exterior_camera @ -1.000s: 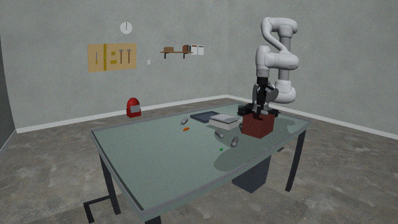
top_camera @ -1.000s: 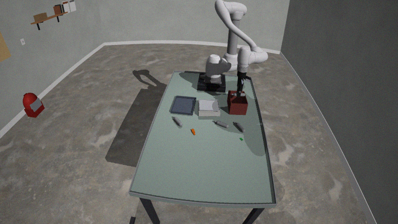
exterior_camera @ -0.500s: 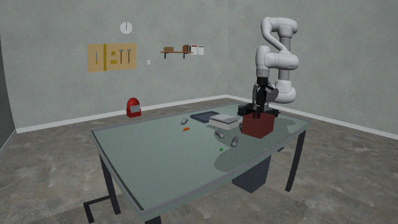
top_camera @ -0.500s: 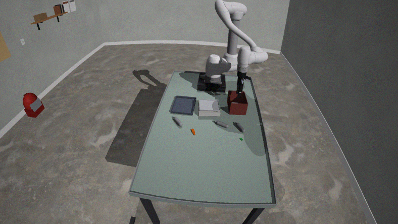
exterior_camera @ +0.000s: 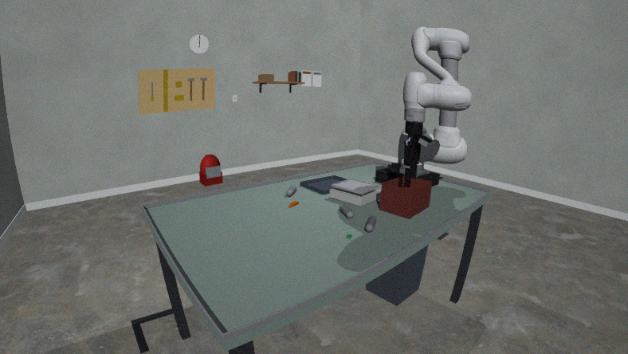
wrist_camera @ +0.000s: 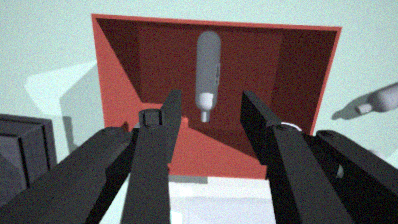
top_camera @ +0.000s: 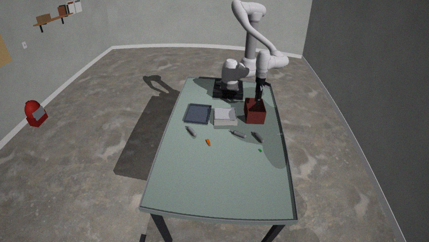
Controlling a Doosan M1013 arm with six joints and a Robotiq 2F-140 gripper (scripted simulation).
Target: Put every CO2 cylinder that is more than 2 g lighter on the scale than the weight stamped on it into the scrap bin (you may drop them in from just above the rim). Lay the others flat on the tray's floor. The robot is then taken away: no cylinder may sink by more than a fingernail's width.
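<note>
Now: hand 7 cm short of the white scale plate, 25 cm to the left of it and 11 cm above it. Round my hand: small green piece (40 cm ahead, 1 cm to the left, 16 cm below); white scale (6 cm ahead, 25 cm to the right, 13 cm below); red scrap bin (1 cm to the right, 13 cm below).
</note>
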